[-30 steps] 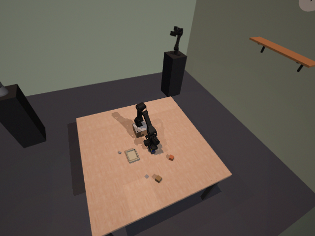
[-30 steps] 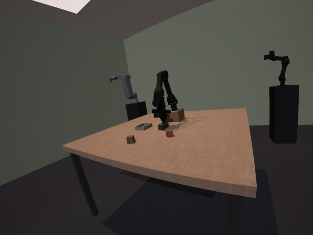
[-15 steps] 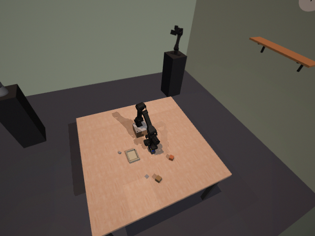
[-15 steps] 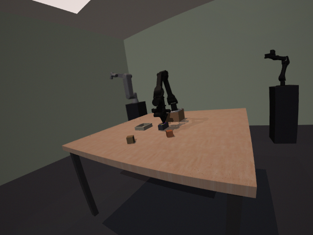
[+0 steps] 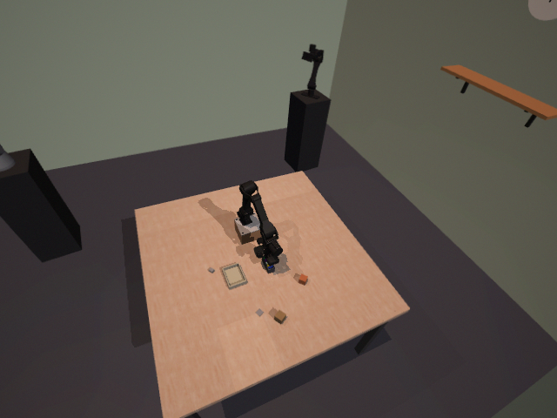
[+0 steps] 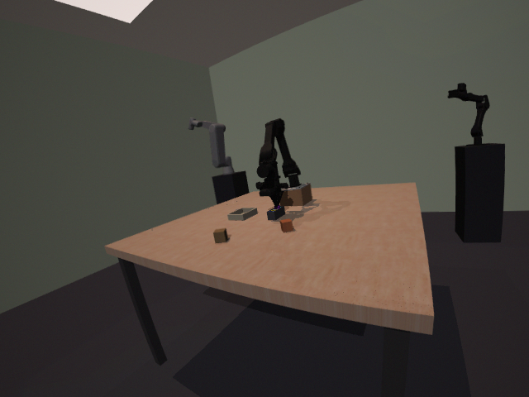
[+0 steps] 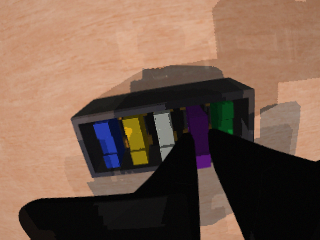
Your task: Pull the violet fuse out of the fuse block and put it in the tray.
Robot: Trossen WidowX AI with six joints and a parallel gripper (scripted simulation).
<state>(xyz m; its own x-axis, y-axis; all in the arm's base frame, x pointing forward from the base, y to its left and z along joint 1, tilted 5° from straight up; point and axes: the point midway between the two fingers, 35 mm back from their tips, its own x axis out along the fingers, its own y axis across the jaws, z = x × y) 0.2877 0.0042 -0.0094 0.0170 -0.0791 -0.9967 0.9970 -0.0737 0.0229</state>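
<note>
Right now the tray is 210 mm to the right of my gripper tip and 40 mm below it. Also, from my gripper tip: orange cube 200 mm ahead, 130 mm to the left, 30 mm below; then violet fuse 10 mm below; then brown cube 330 mm ahead, 100 mm to the right, 30 mm below.
</note>
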